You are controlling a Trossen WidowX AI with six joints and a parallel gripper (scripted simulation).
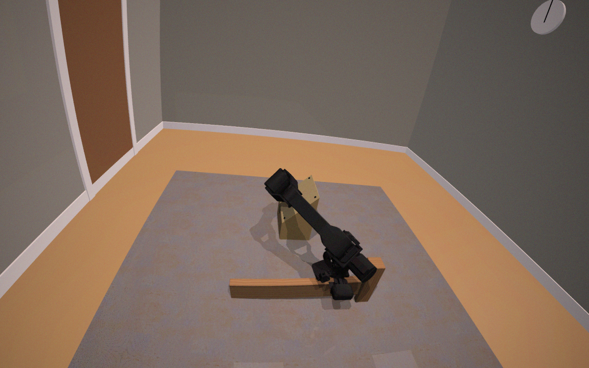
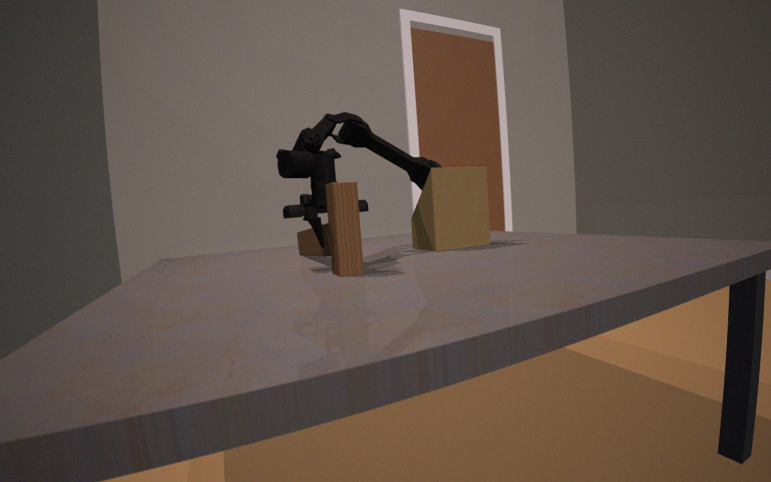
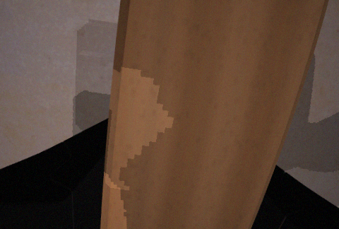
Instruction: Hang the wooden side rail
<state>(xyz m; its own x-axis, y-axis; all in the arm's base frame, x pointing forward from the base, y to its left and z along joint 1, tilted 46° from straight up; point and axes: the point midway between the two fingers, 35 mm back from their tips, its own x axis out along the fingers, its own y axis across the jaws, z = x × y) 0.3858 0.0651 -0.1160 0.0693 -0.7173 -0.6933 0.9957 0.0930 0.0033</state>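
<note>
Now: gripper tip 1 cm past the headboard post, 12 cm to the right of it and 4 cm below it.
</note>
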